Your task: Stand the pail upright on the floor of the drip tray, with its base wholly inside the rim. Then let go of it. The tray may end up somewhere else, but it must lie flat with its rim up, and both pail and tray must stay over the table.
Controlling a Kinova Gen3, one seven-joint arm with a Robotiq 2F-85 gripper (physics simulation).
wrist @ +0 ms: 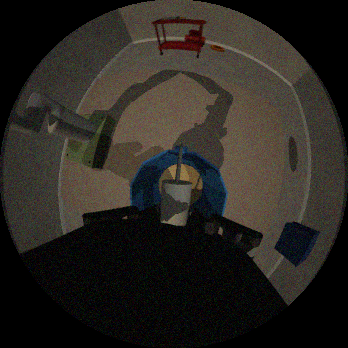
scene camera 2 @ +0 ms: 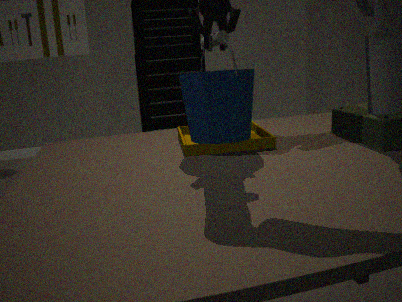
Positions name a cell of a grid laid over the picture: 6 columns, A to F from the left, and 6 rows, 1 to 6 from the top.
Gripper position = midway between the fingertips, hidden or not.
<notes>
In view: my gripper (wrist: D4) and a blue pail (scene camera 2: D3).
</notes>
